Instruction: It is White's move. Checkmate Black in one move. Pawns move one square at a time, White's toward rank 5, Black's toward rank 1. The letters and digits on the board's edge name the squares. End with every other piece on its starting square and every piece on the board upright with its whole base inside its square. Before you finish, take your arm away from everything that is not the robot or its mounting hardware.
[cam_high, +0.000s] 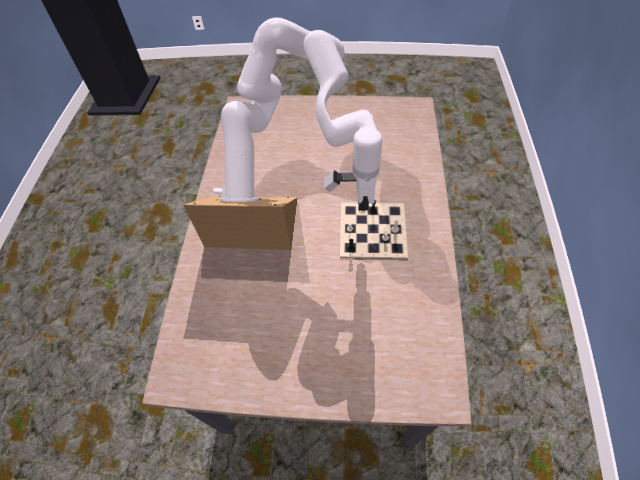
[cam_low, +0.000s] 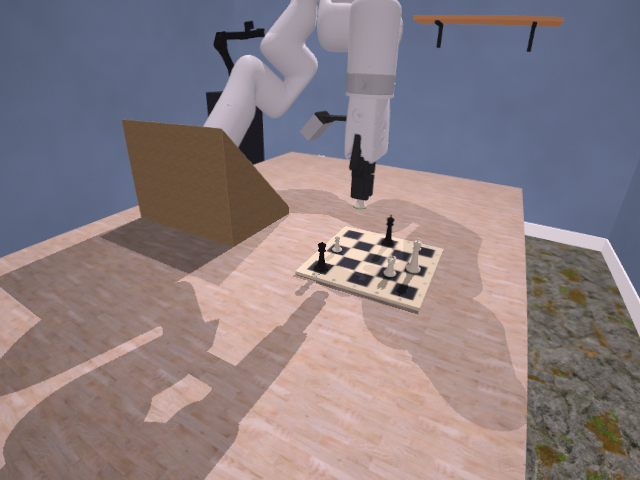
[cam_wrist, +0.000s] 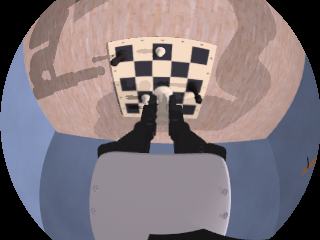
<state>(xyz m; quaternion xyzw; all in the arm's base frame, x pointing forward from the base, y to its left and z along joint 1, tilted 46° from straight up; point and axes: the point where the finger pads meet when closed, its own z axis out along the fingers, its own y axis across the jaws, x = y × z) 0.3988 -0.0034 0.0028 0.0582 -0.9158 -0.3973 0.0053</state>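
Now: hand 30 mm short of the tall black piece, 70 mm to the right of it and 100 mm above it. Round my hand: white pawn: 40 mm behind, 10 mm to the right, 120 mm below; then white chess piece: 10 mm below; then small chessboard: 40 mm ahead, 140 mm below.
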